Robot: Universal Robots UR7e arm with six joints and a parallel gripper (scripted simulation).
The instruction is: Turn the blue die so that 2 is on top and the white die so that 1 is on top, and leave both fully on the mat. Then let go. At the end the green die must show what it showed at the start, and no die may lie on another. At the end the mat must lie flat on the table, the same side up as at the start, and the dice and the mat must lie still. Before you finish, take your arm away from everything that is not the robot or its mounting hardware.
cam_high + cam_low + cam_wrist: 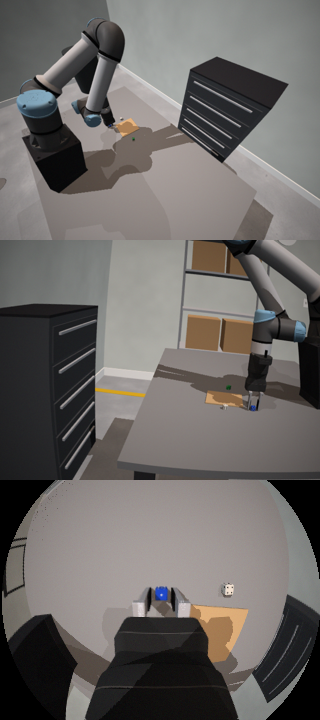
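My hand is 1 cm above the blue die. From my hand the other things lie so: orange mat 11 cm ahead, 7 cm to the right, 2 cm below; then green die 11 cm ahead, 20 cm to the right, 1 cm below; then white die 10 cm ahead, 3 cm to the left, 1 cm below.
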